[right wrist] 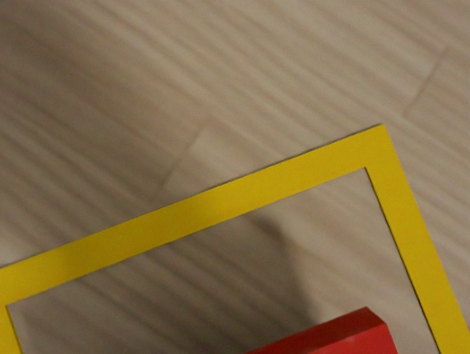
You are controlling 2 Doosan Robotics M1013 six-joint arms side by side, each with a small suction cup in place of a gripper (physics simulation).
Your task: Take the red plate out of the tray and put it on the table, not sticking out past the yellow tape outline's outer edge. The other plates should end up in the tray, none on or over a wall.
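Frame: origin at the left arm's base, x back, y left, z down, level; centimetres.
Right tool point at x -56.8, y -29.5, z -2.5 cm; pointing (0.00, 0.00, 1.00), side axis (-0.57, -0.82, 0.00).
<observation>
Offsets run from my right tool point to a thing's top centre. "*": to the spot under its first point. Level surfaces: height alone.
The red plate {* dx -3.8, dy -0.5, dz -1.3 cm} (357, 341) shows in part at the bottom edge of the right wrist view, right of the middle. One corner and two edges of it show; the rest is cut off. This part appears inside the yellow tape outline {* dx -3.8, dy +4.7, dz +2.4 cm} (200, 210), apart from the tape in the picture. Its height over the table is hard to tell. The outline's far strip, one full corner at the right and parts of both sides show. My right suction cup is below the frame; the plate sits at the cup's side of the view, as held on it. My left suction cup, the tray and the other plates do not show.
The wooden table top {dz +2.5 cm} (150, 65) extends beyond the outline at the top, left and right. A soft dark shadow falls across the far tape strip and the table inside the outline, left of the plate's corner.
</observation>
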